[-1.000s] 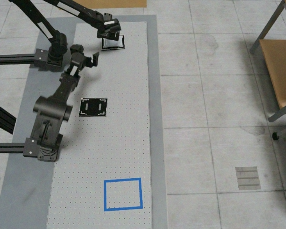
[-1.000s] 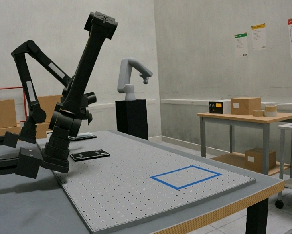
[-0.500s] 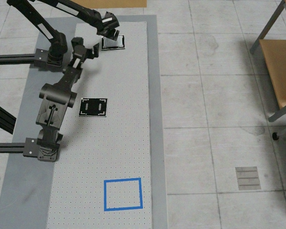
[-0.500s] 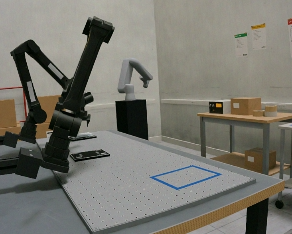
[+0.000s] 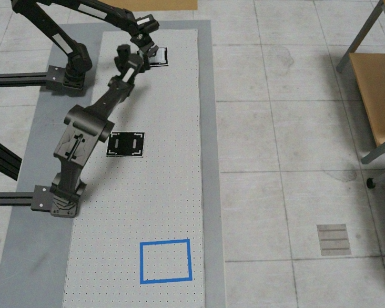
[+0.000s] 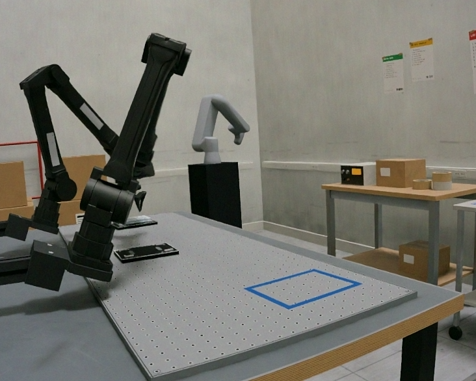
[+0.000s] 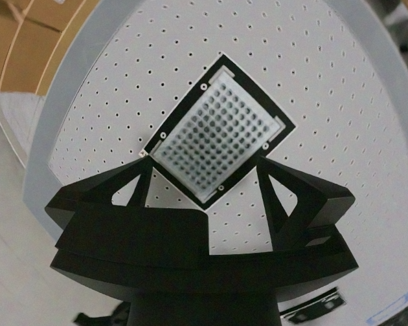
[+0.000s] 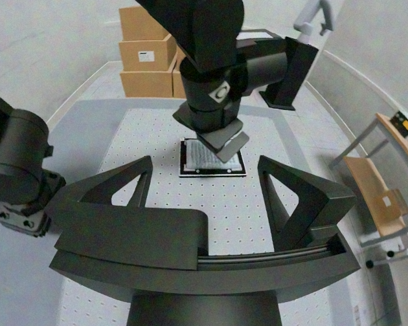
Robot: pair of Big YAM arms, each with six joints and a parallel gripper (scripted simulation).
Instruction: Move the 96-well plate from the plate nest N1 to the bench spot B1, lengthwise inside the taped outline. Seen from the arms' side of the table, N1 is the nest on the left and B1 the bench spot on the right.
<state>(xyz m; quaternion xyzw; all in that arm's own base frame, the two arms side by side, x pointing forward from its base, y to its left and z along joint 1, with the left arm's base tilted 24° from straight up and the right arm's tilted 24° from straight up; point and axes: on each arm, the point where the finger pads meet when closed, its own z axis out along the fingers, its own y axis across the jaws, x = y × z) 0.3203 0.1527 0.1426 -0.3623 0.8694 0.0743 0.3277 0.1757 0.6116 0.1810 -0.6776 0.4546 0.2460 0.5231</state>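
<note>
My left gripper is now 50 mm above the clear 96-well plate, 10 mm to the right of it and 10 mm short of it. From my left hand the other things lie so: black nest N1: 70 mm below, 10 mm to the left, 10 mm ahead.
</note>
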